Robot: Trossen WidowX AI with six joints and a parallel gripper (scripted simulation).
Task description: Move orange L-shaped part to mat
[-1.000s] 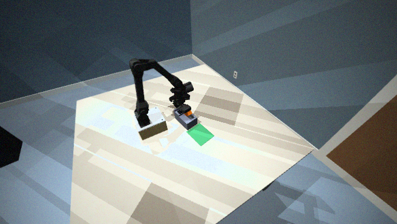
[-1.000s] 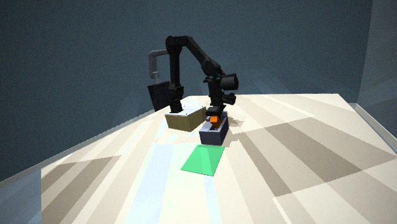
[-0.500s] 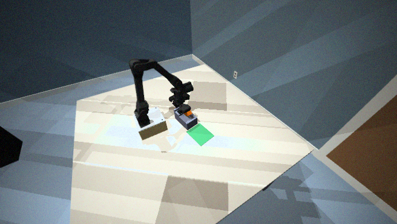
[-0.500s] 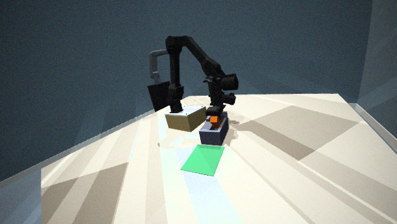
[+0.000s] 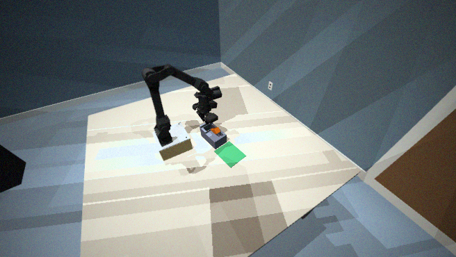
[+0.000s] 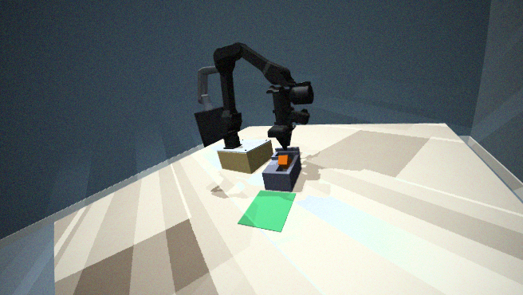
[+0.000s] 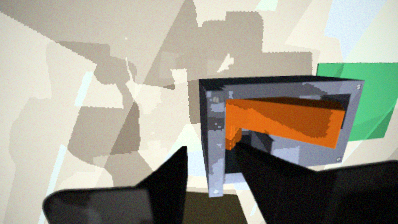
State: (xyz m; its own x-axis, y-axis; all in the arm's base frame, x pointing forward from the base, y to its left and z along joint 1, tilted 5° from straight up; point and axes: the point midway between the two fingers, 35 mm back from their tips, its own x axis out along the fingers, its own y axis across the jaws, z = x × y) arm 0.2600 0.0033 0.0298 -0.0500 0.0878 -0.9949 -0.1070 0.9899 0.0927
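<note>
The orange L-shaped part lies 5 cm to the right of my gripper tip and 5 cm below it. From my gripper tip the other things lie so: green mat 23 cm to the right, 10 cm below, 2 cm ahead.
</note>
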